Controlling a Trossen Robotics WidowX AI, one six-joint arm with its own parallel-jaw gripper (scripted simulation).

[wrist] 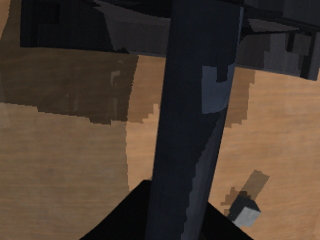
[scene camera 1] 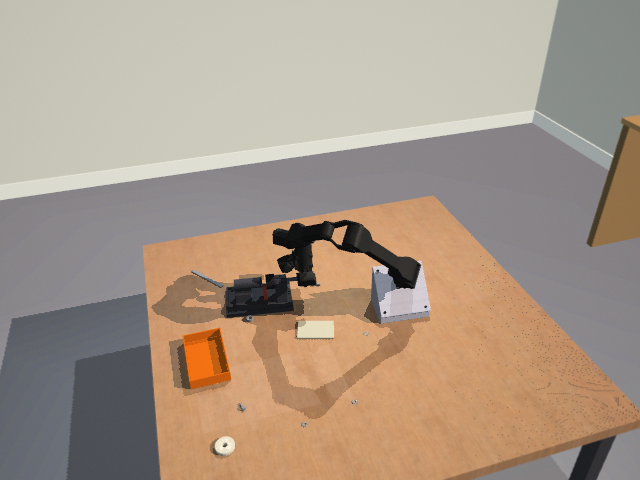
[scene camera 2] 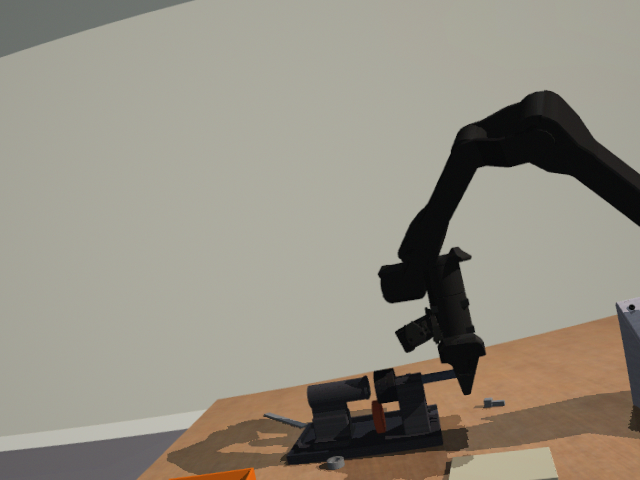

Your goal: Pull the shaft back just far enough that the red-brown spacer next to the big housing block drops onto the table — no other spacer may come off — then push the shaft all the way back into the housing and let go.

Labels:
my gripper: wrist; scene camera 1 305, 285; scene camera 2
same spot on housing block: (scene camera 1: 246, 298) = (scene camera 2: 336, 428)
same spot on my gripper: (wrist: 133, 210) = (scene camera 2: 458, 381)

